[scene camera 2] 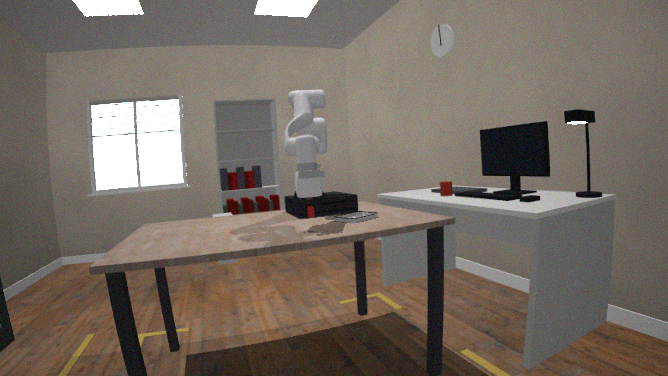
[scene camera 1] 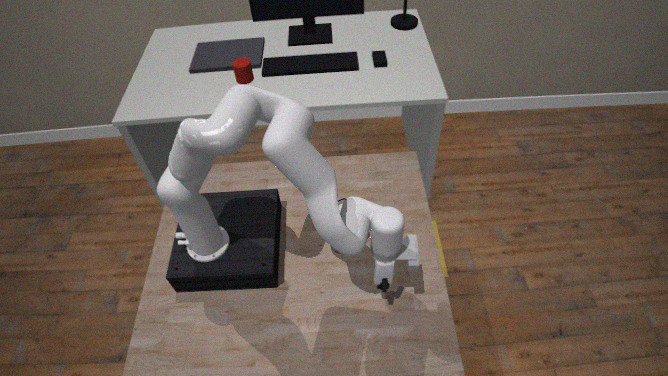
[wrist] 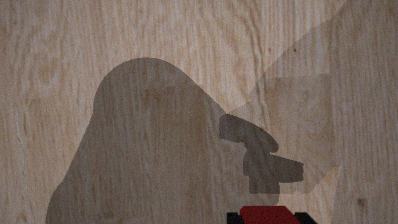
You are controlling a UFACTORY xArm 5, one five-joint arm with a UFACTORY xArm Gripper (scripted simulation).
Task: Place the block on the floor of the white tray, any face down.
Labels:
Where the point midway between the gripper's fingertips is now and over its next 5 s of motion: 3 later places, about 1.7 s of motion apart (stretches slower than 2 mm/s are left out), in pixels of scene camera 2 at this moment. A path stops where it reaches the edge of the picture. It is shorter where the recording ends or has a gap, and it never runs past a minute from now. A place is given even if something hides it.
My gripper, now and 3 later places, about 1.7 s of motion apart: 310,215; 354,203; 356,215; 356,215

